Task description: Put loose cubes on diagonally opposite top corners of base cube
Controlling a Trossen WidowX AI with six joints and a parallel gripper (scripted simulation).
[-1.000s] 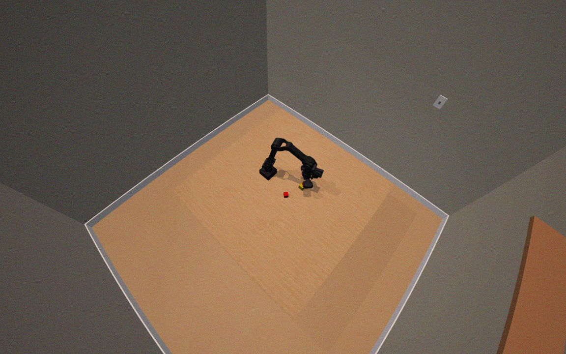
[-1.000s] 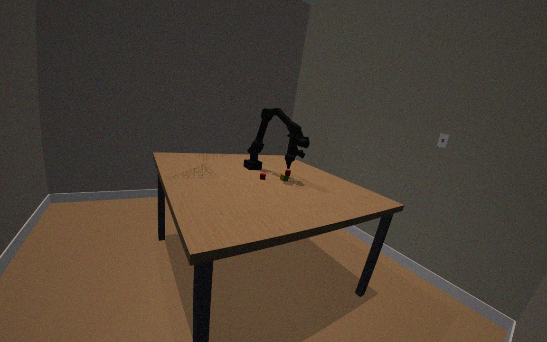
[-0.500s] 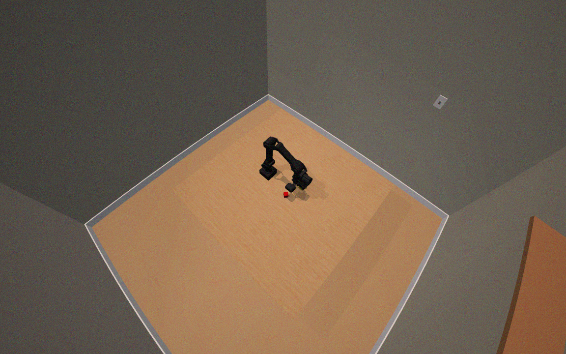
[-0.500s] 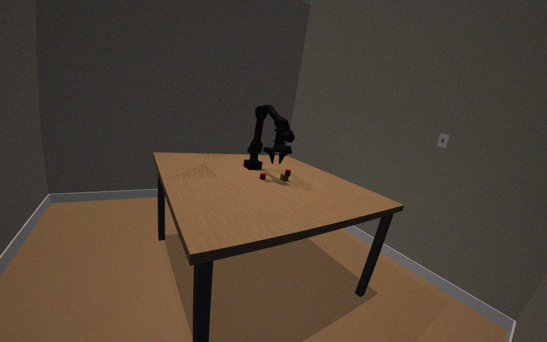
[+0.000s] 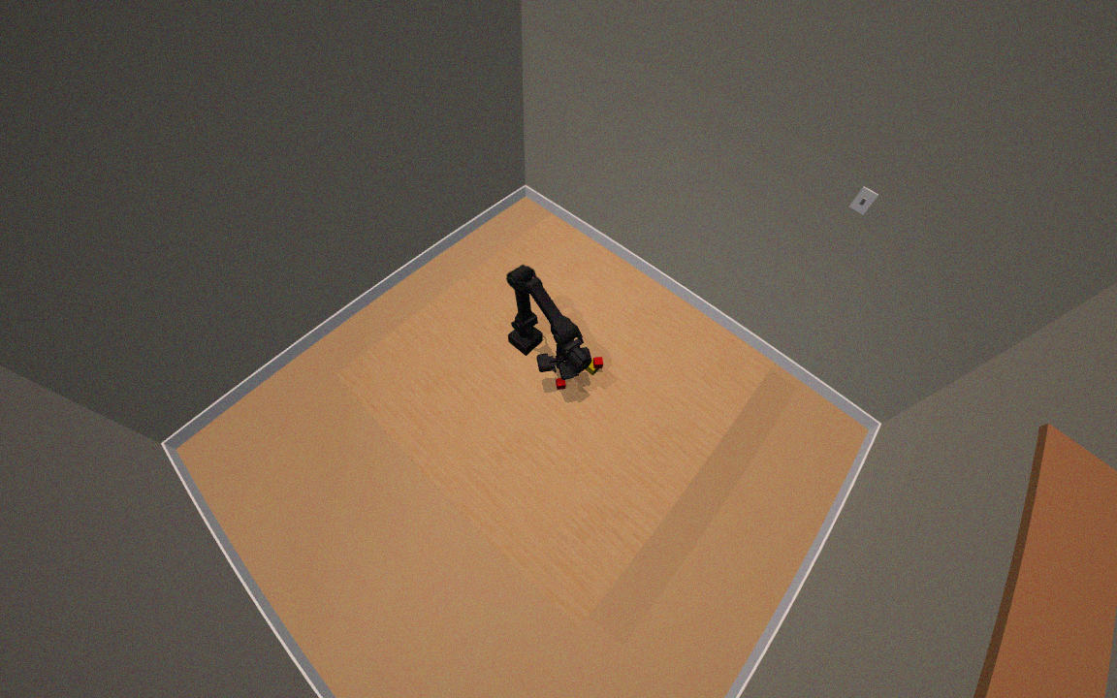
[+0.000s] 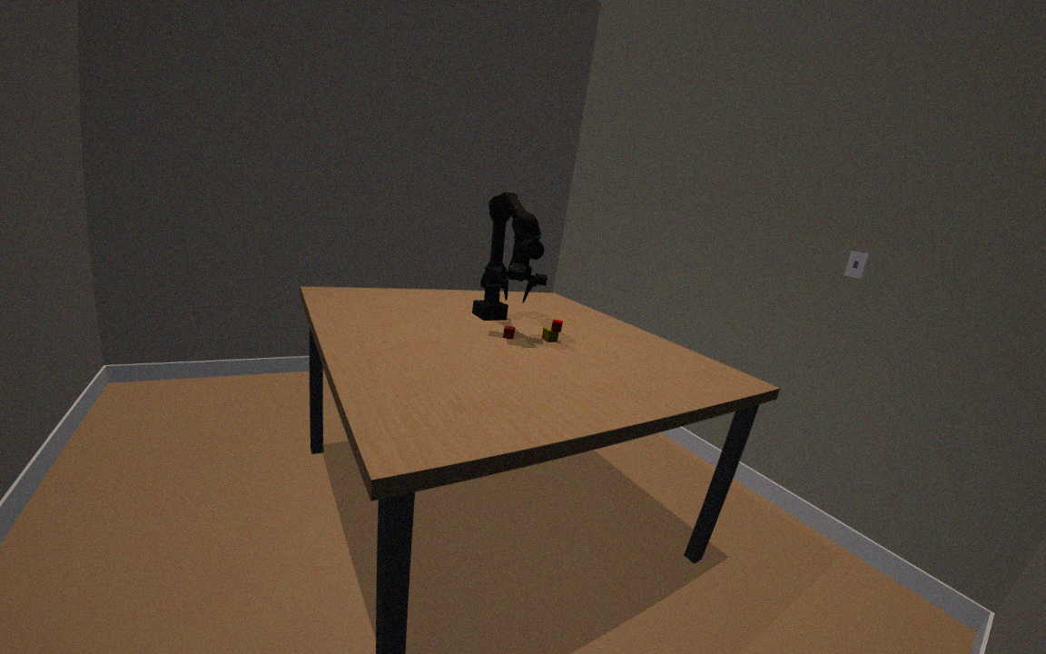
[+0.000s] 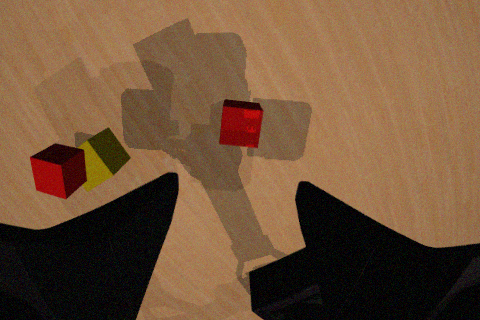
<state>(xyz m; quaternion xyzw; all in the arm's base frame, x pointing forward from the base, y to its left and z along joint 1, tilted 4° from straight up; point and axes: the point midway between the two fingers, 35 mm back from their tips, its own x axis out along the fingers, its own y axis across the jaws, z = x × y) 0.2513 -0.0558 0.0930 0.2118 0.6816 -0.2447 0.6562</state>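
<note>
Right now the yellow cube is 5 cm ahead of my gripper tip, 14 cm to the left of it and 11 cm below it.
</note>
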